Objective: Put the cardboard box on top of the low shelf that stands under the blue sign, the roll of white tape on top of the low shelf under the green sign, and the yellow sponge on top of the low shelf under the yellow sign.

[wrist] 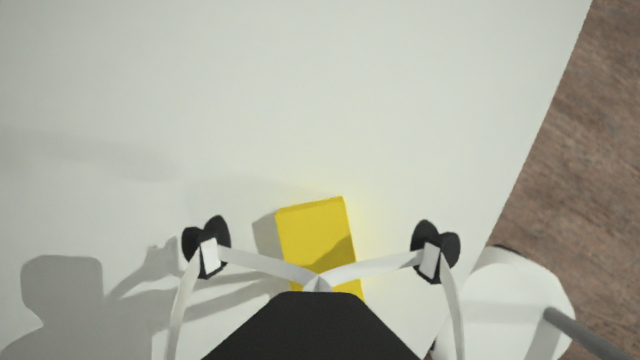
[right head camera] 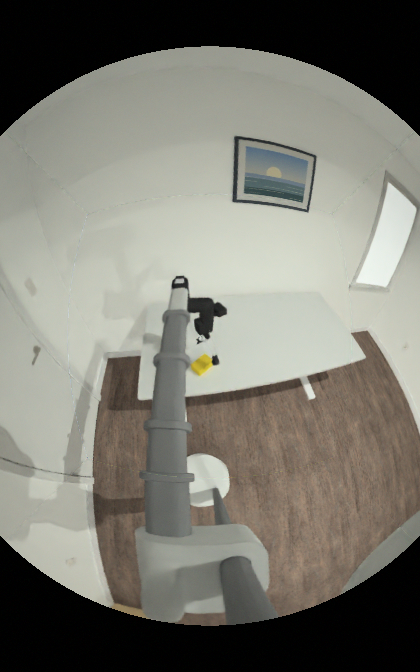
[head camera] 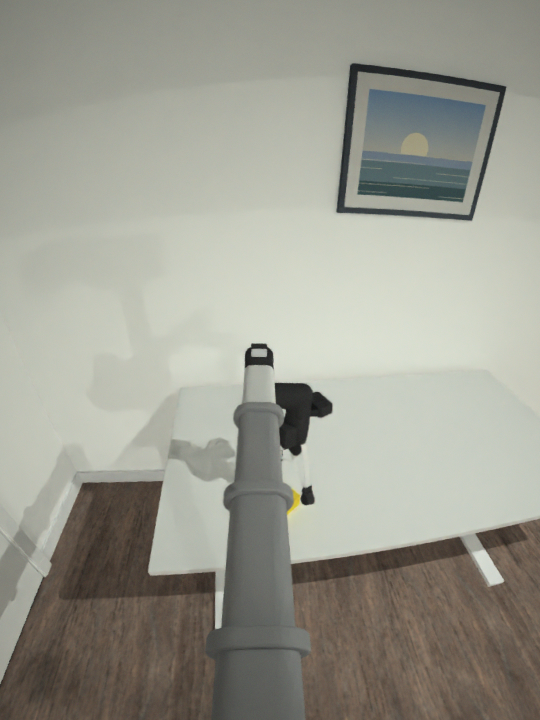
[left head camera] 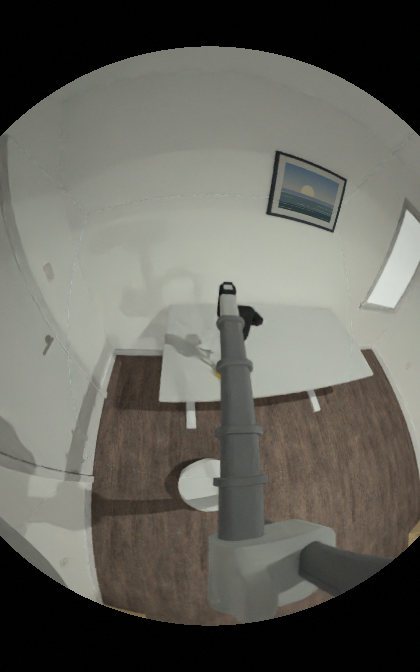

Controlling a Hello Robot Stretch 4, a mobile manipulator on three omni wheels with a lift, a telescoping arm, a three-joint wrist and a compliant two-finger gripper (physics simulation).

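Seen in the pictures: gripper, fingertip midpoint: (wrist: 320,239) (head camera: 291,482); robot's base at its link origin: (left head camera: 206,483).
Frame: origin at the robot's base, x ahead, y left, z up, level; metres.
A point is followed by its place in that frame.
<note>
The yellow sponge (head camera: 294,501) @[x 0.609, y -0.099, z 0.731 m] (left head camera: 218,375) @[x 0.584, y -0.017, z 0.707 m] (right head camera: 202,365) (wrist: 315,225) @[x 0.633, y -0.085, z 0.738 m] lies flat on the white table (head camera: 406,465) @[x 0.751, y -0.494, z 0.693 m] (left head camera: 300,350) @[x 0.786, y -0.576, z 0.692 m] (right head camera: 280,340) (wrist: 320,100) @[x 0.689, y -0.186, z 0.693 m], near its front edge. My gripper (wrist: 320,239) @[x 0.629, y -0.087, z 0.793 m] is open above the table. In the wrist view the sponge shows between the spread fingers, apart from both fingertips, and its near end is partly hidden by the gripper body. In the head camera view the arm hides part of the sponge and one finger. The cardboard box, the white tape, the low shelves and the coloured signs do not show in these views.
A round white disc (left head camera: 199,485) @[x -0.004, y 0.057, z 0.187 m] (right head camera: 209,475) (wrist: 515,290) @[x 0.052, y -0.106, z 0.187 m] is at floor level in front of the table, with a grey pole (right head camera: 220,507) (wrist: 580,332) by it. A wall stands behind the table, with a framed picture (head camera: 415,145) @[x 1.293, y -0.525, z 1.633 m]. Another wall stands at the left.
</note>
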